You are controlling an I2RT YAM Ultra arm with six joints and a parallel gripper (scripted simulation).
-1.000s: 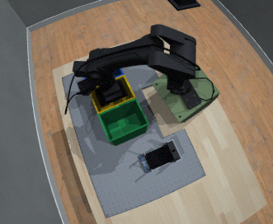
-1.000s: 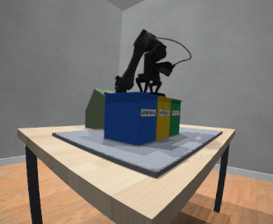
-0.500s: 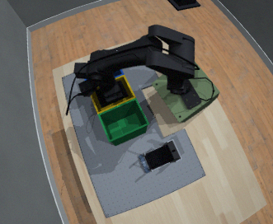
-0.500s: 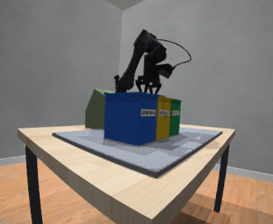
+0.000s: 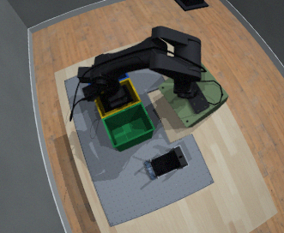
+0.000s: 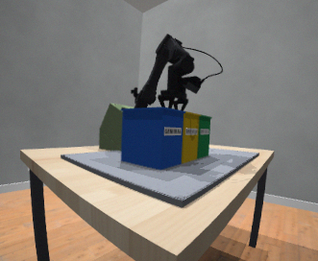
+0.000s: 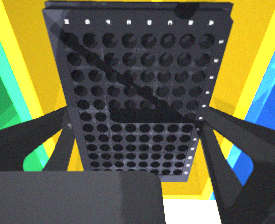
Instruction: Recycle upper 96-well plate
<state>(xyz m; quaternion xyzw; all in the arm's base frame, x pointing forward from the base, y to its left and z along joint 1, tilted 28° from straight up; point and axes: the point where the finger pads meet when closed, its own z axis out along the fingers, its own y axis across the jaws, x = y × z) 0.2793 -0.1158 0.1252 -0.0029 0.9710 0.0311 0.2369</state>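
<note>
My hand is 9 cm above the yellow recycle bin. The rest, counted from my hand: black 96-well plate right at my hand; then blue bin 13 cm to the right, 9 cm below; then green bin 13 cm to the left, 9 cm below.
</note>
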